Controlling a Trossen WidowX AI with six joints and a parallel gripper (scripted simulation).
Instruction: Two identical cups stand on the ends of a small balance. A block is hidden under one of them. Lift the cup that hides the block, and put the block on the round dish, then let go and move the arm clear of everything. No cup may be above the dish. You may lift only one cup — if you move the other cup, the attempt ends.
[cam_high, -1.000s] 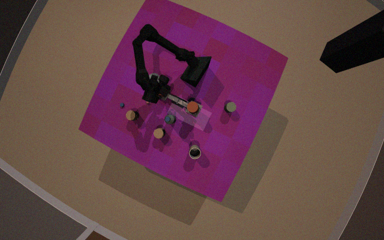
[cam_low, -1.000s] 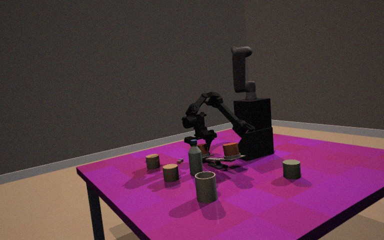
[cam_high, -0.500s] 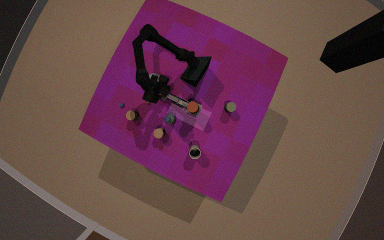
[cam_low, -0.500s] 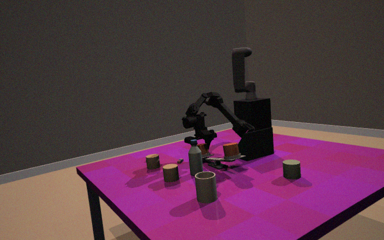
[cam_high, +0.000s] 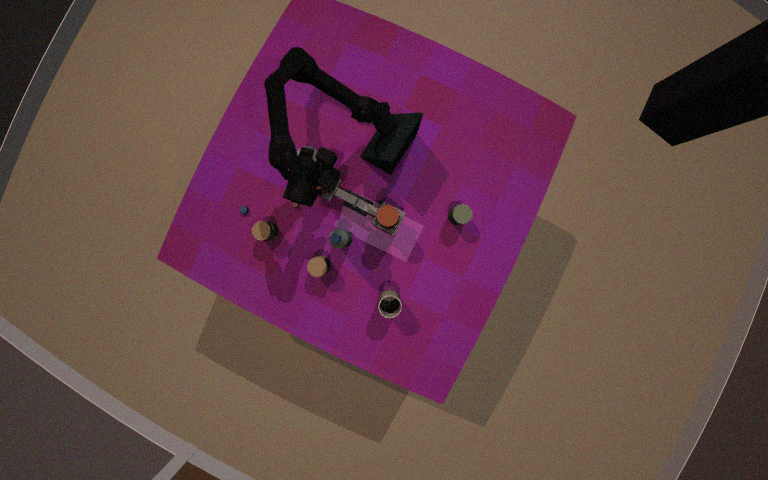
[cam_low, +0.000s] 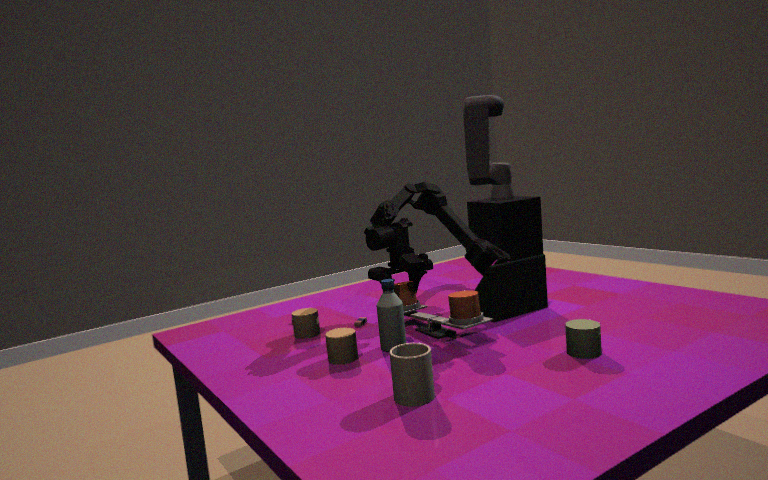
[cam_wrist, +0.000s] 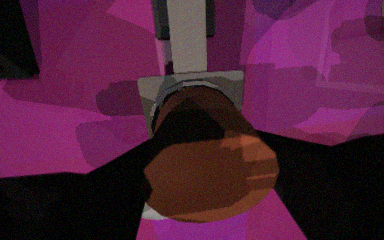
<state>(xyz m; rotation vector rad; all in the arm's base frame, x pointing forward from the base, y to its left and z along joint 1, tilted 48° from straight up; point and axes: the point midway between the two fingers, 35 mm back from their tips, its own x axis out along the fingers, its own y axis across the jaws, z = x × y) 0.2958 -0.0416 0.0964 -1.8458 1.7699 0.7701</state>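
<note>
My gripper tip is now 50 mm past the round dish, 120 mm to the left of it and 60 mm above it. Round my gripper tip: striped piece 100 mm ahead, 80 mm to the right, 60 mm below; dark grey block 10 mm below; grey bottle 130 mm ahead, 160 mm to the left, 50 mm above.
</note>
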